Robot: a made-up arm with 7 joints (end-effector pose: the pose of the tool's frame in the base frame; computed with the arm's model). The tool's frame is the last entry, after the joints. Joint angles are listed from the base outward.
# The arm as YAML. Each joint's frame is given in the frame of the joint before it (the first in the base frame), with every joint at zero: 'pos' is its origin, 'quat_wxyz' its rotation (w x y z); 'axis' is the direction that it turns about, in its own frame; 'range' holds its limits. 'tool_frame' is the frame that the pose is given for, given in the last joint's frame.
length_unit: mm
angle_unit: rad
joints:
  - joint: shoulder
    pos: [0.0, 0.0, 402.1]
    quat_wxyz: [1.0, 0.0, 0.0, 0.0]
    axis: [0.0, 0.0, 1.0]
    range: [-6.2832, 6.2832]
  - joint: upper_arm
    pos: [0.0, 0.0, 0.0]
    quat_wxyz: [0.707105, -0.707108, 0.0, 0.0]
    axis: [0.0, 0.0, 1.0]
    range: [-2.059, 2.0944]
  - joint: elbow
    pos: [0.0, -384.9, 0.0]
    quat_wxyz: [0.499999, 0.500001, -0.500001, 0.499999]
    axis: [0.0, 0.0, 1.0]
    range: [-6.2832, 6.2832]
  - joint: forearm
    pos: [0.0, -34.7, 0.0]
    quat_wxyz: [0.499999, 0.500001, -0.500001, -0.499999]
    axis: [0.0, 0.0, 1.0]
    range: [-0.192, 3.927]
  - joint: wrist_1
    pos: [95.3, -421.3, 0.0]
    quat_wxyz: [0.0, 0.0, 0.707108, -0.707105]
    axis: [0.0, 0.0, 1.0]
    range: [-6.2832, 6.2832]
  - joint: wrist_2
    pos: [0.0, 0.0, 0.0]
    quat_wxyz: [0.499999, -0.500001, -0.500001, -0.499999]
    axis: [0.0, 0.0, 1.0]
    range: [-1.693, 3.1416]
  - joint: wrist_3
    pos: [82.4, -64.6, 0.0]
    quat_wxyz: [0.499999, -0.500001, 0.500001, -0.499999]
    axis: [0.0, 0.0, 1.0]
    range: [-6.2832, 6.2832]
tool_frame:
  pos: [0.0, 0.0, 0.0]
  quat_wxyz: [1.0, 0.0, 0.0, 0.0]
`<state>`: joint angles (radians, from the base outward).
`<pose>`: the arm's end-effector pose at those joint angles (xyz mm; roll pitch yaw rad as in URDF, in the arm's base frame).
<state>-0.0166 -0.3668 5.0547 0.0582 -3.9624 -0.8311 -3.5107</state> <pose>-27.6 -104.1 347.1 -2.8656 0.3790 0.0313</pose>
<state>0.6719 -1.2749 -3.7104 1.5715 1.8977 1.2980 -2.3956</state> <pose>-636.2 -197.3 82.3 -2.9273 -0.9140 -1.8483</pose>
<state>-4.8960 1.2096 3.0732 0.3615 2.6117 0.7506 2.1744</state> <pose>-49.3 -171.5 673.4 0.9160 -0.0012 0.1898</pose>
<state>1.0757 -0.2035 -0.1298 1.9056 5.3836 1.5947 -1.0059</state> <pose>272.0 236.5 1068.6 2.2043 0.2922 1.5263</pose>
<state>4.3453 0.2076 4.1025 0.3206 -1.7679 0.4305 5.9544</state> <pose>-174.5 236.4 350.5 2.9109 0.7585 -2.1765</pose>
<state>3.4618 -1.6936 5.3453 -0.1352 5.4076 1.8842 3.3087</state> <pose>-90.5 21.4 353.6 3.1333 -0.2760 0.2728</pose>
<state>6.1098 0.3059 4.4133 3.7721 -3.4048 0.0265 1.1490</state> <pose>344.1 227.4 1117.5 -0.7786 -0.1869 -0.9814</pose>
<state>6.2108 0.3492 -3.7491 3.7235 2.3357 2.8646 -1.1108</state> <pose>381.1 -244.8 896.7 2.9629 0.7645 -0.3980</pose>
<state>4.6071 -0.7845 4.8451 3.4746 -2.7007 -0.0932 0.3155</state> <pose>220.2 570.1 1007.1 0.4211 -0.7131 -2.6277</pose>
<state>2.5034 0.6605 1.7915 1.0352 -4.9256 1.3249 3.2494</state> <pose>-276.1 -397.5 664.5 1.1697 -0.4925 1.2431</pose>
